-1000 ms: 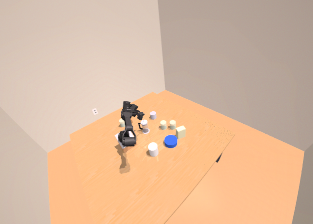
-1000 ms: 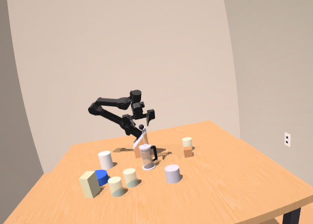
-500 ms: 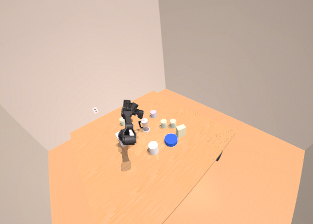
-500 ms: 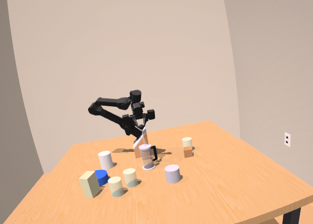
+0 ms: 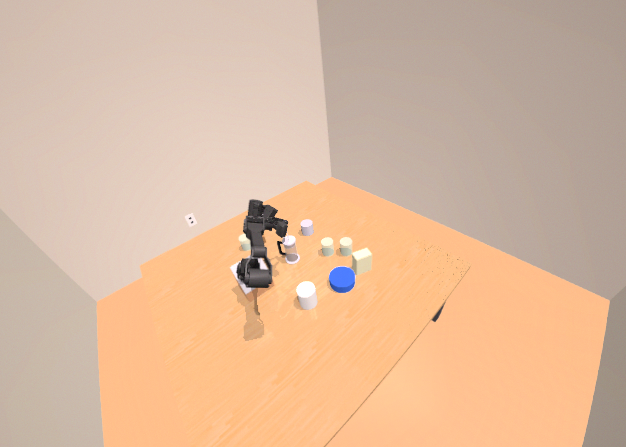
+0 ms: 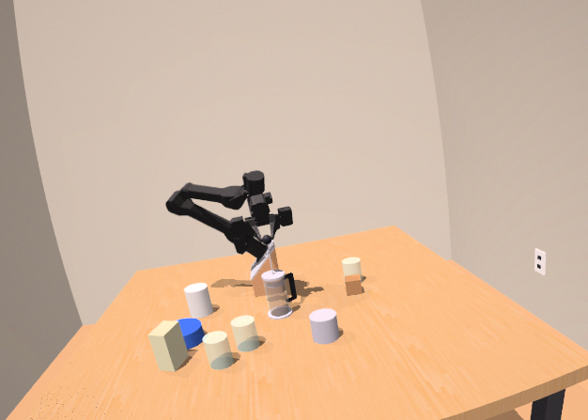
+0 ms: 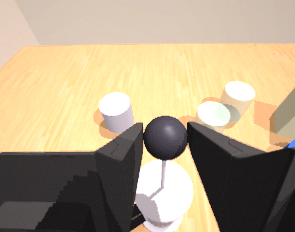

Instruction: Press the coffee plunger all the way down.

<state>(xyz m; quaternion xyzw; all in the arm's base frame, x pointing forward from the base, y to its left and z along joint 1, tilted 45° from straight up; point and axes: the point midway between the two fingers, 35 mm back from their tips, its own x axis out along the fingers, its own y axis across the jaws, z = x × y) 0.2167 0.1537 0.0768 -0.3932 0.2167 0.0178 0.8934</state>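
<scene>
Now: the coffee press 12 cm below my gripper tip, 2 cm behind it and 1 cm to the left of it. The rest, counted from my gripper tip: beige box 28 cm to the right, 23 cm ahead, 19 cm below; blue cylinder 28 cm to the right, 22 cm below, 10 cm ahead.
</scene>
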